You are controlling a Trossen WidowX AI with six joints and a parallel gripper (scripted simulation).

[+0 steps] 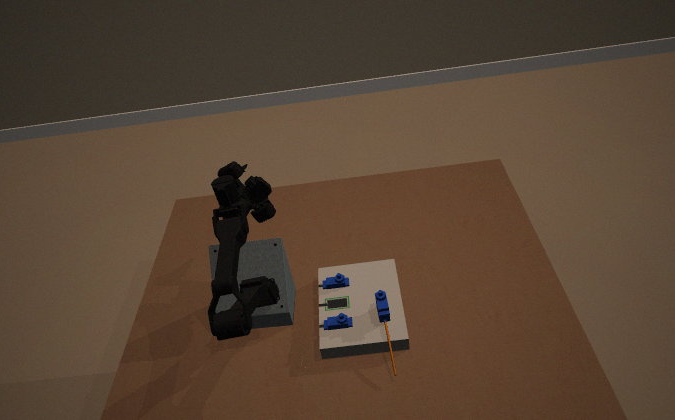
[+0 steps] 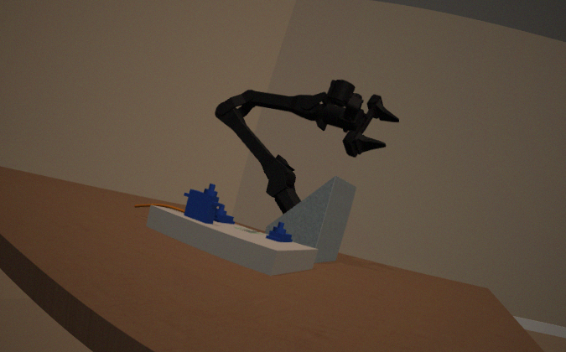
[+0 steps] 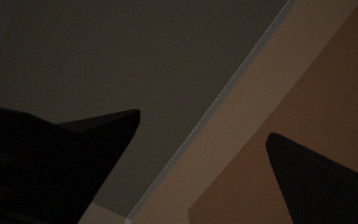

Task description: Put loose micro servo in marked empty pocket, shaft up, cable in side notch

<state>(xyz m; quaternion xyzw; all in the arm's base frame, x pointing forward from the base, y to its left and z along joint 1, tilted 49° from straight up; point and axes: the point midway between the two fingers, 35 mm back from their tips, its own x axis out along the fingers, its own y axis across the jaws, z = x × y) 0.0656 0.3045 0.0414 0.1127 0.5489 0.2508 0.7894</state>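
Right now my gripper tip is 34 cm above the pale deck, 26 cm to the left of it and 26 cm short of it.
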